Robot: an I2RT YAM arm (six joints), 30 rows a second.
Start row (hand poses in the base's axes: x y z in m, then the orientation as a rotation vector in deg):
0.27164 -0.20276 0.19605 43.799 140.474 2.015
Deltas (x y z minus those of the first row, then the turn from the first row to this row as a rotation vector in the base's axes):
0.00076 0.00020 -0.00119 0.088 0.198 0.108
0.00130 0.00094 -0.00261 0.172 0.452 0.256
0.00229 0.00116 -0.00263 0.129 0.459 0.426
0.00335 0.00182 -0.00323 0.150 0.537 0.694
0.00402 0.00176 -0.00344 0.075 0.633 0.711
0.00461 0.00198 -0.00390 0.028 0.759 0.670
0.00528 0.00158 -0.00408 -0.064 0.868 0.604
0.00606 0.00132 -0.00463 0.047 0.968 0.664
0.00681 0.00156 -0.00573 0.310 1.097 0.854
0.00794 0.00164 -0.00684 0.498 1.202 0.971
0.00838 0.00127 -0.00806 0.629 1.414 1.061
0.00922 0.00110 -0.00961 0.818 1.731 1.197
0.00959 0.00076 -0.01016 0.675 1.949 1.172
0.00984 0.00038 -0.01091 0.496 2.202 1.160
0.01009 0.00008 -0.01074 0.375 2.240 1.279
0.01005 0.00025 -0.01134 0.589 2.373 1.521
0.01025 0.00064 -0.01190 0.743 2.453 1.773
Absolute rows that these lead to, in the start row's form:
0.27240 -0.20256 0.19486 43.743 140.717 2.090
0.27294 -0.20182 0.19344 43.647 141.028 2.154
0.27393 -0.20160 0.19342 43.422 141.094 2.163
0.27499 -0.20094 0.19282 43.117 141.275 2.262
0.27566 -0.20100 0.19261 43.081 141.360 2.140
0.27625 -0.20078 0.19215 43.135 141.456 2.019
0.27692 -0.20118 0.19197 43.197 141.519 1.840
0.27770 -0.20144 0.19142 43.191 141.654 1.962
0.27845 -0.20120 0.19032 43.096 141.891 2.310
0.27958 -0.20112 0.18921 43.053 142.066 2.547
0.28002 -0.20149 0.18799 43.039 142.321 2.664
0.28086 -0.20166 0.18644 43.012 142.703 2.832
0.28123 -0.20200 0.18589 43.022 142.878 2.563
0.28148 -0.20238 0.18514 43.007 143.084 2.241
0.28173 -0.20268 0.18531 42.814 143.147 2.123
0.28169 -0.20251 0.18471 42.632 143.399 2.430
0.28189 -0.20212 0.18415 42.401 143.595 2.688

